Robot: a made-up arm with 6 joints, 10 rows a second.
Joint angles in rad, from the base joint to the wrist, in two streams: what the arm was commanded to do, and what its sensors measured. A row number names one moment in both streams.
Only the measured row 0 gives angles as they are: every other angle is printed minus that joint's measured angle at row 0.
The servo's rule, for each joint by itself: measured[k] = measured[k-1] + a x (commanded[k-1-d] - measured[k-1]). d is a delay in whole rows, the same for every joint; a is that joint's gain. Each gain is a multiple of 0.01, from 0.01 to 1. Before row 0 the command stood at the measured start. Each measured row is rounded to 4 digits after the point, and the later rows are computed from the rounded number. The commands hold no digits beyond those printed.
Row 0, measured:
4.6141 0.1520 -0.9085 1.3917 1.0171 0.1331
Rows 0 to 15, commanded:
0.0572 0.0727 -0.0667 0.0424 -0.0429 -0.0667
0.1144 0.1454 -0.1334 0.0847 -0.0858 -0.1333
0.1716 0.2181 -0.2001 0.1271 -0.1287 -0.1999
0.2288 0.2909 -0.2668 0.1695 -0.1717 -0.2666
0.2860 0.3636 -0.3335 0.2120 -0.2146 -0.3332
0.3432 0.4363 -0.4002 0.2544 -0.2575 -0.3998
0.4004 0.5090 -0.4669 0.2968 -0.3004 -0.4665
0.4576 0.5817 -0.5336 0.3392 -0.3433 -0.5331
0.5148 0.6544 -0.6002 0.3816 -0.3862 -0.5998
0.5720 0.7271 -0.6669 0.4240 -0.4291 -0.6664
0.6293 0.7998 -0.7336 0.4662 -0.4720 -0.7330
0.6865 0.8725 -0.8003 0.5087 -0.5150 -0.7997
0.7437 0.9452 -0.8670 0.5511 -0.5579 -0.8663
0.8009 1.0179 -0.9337 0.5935 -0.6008 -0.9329
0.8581 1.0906 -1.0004 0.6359 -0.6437 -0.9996
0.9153 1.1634 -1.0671 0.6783 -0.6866 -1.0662
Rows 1 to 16, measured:
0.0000 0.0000 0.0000 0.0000 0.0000 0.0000
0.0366 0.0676 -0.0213 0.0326 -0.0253 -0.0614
0.0864 0.1400 -0.0572 0.0727 -0.0610 -0.1275
0.1409 0.2126 -0.1029 0.1146 -0.1009 -0.1941
0.1972 0.2854 -0.1553 0.1569 -0.1427 -0.2608
0.2540 0.3581 -0.2123 0.1993 -0.1851 -0.3274
0.3111 0.4308 -0.2724 0.2417 -0.2278 -0.3940
0.3683 0.5035 -0.3346 0.2841 -0.2706 -0.4607
0.4255 0.5762 -0.3983 0.3265 -0.3135 -0.5273
0.4827 0.6489 -0.4629 0.3689 -0.3564 -0.5940
0.5399 0.7216 -0.5282 0.4113 -0.3993 -0.6606
0.5971 0.7943 -0.5939 0.4536 -0.4422 -0.7272
0.6543 0.8670 -0.6599 0.4960 -0.4852 -0.7939
0.7115 0.9397 -0.7262 0.5384 -0.5281 -0.8605
0.7687 1.0124 -0.7926 0.5808 -0.5710 -0.9271
0.8259 1.0851 -0.8591 0.6232 -0.6139 -0.9938
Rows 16 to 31, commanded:
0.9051 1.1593 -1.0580 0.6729 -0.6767 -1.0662
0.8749 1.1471 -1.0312 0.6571 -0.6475 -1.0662
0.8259 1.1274 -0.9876 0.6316 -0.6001 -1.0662
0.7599 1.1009 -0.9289 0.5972 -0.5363 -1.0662
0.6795 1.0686 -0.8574 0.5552 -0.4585 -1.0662
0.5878 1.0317 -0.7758 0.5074 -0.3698 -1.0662
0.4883 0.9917 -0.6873 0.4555 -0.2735 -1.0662
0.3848 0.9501 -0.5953 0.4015 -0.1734 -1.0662
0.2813 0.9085 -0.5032 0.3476 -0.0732 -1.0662
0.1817 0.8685 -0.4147 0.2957 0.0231 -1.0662
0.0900 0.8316 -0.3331 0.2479 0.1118 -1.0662
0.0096 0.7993 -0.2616 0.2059 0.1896 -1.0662
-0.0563 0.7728 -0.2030 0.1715 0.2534 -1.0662
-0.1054 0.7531 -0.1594 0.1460 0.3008 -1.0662
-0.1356 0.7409 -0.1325 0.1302 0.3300 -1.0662
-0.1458 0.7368 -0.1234 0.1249 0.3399 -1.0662
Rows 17 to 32, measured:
0.8831 1.1579 -0.9257 0.6656 -0.6568 -1.0604
0.8972 1.1592 -0.9680 0.6712 -0.6685 -1.0657
0.8829 1.1479 -0.9882 0.6603 -0.6561 -1.0662
0.8464 1.1288 -0.9880 0.6382 -0.6231 -1.0662
0.7910 1.1029 -0.9691 0.6066 -0.5719 -1.0662
0.7196 1.0710 -0.9334 0.5670 -0.5050 -1.0662
0.6352 1.0345 -0.8830 0.5211 -0.4252 -1.0662
0.5412 0.9947 -0.8204 0.4706 -0.3357 -1.0662
0.4411 0.9532 -0.7484 0.4174 -0.2399 -1.0662
0.3388 0.9116 -0.6699 0.3637 -0.1415 -1.0662
0.2383 0.8715 -0.5882 0.3113 -0.0444 -1.0662
0.1434 0.8344 -0.5066 0.2625 0.0478 -1.0662
0.0578 0.8018 -0.4282 0.2189 0.1315 -1.0662
-0.0152 0.7748 -0.3561 0.1824 0.2034 -1.0662
-0.0729 0.7546 -0.2932 0.1544 0.2609 -1.0662
-0.1130 0.7419 -0.2418 0.1358 0.3017 -1.0662

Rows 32 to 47, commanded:
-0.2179 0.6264 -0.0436 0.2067 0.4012 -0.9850
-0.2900 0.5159 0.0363 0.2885 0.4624 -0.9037
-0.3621 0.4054 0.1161 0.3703 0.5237 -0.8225
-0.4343 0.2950 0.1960 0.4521 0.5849 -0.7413
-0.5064 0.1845 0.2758 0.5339 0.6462 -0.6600
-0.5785 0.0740 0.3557 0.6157 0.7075 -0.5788
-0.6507 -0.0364 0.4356 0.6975 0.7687 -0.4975
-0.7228 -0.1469 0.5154 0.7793 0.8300 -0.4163
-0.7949 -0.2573 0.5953 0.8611 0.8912 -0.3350
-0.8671 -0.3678 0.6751 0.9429 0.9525 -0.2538
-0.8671 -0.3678 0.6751 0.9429 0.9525 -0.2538
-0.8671 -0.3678 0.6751 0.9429 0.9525 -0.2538
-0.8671 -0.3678 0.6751 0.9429 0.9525 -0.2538
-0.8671 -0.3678 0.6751 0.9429 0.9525 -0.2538
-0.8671 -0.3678 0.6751 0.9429 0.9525 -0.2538
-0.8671 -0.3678 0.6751 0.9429 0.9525 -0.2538
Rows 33 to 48, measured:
-0.1340 0.7372 -0.2039 0.1274 0.3242 -1.0662
-0.1877 0.6342 -0.1526 0.1885 0.3696 -0.9915
-0.2532 0.5242 -0.0922 0.2655 0.4244 -0.9107
-0.3229 0.4137 -0.0255 0.3462 0.4830 -0.8296
-0.3942 0.3033 0.0454 0.4277 0.5431 -0.7484
-0.4660 0.1928 0.1191 0.5095 0.6039 -0.6671
-0.5380 0.0823 0.1948 0.5913 0.6650 -0.5859
-0.6101 -0.0281 0.2719 0.6731 0.7262 -0.5046
-0.6822 -0.1386 0.3498 0.7549 0.7874 -0.4234
-0.7543 -0.2490 0.4284 0.8367 0.8486 -0.3421
-0.8265 -0.3595 0.5073 0.9185 0.9099 -0.2609
-0.8525 -0.3672 0.5610 0.9373 0.9350 -0.2544
-0.8618 -0.3678 0.5975 0.9416 0.9453 -0.2538
-0.8652 -0.3678 0.6223 0.9426 0.9495 -0.2538
-0.8664 -0.3678 0.6392 0.9428 0.9513 -0.2538
-0.8668 -0.3678 0.6507 0.9429 0.9520 -0.2538

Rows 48 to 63, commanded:
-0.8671 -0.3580 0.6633 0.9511 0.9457 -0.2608
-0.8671 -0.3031 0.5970 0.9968 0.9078 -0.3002
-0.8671 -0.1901 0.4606 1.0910 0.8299 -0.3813
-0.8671 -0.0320 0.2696 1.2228 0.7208 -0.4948
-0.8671 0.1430 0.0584 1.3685 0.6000 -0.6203
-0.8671 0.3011 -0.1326 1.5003 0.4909 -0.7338
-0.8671 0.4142 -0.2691 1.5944 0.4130 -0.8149
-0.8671 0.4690 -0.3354 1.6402 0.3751 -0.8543
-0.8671 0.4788 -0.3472 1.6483 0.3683 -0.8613
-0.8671 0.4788 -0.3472 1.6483 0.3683 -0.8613
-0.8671 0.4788 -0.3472 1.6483 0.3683 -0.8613
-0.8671 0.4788 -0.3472 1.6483 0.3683 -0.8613
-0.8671 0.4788 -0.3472 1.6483 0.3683 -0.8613
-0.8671 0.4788 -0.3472 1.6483 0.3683 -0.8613
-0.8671 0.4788 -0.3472 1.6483 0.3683 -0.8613
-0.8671 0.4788 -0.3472 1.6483 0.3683 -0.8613
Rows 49 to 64, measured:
-0.8670 -0.3678 0.6585 0.9429 0.9523 -0.2538
-0.8671 -0.3587 0.6600 0.9492 0.9484 -0.2602
-0.8671 -0.3070 0.6398 0.9859 0.9244 -0.2970
-0.8671 -0.1983 0.5825 1.0668 0.8686 -0.3746
-0.8671 -0.0436 0.4824 1.1869 0.7814 -0.4852
-0.8671 0.1299 0.3467 1.3267 0.6744 -0.6095
-0.8671 0.2891 0.1933 1.4604 0.5661 -0.7239
-0.8671 0.4054 0.0453 1.5636 0.4758 -0.8076
-0.8671 0.4645 -0.0765 1.6226 0.4164 -0.8506
-0.8671 0.4778 -0.1631 1.6424 0.3880 -0.8604
-0.8671 0.4787 -0.2220 1.6469 0.3764 -0.8612
-0.8671 0.4788 -0.2621 1.6480 0.3716 -0.8613
-0.8671 0.4788 -0.2893 1.6482 0.3697 -0.8613
-0.8671 0.4788 -0.3078 1.6483 0.3689 -0.8613
-0.8671 0.4788 -0.3204 1.6483 0.3685 -0.8613
-0.8671 0.4788 -0.3290 1.6483 0.3684 -0.8613

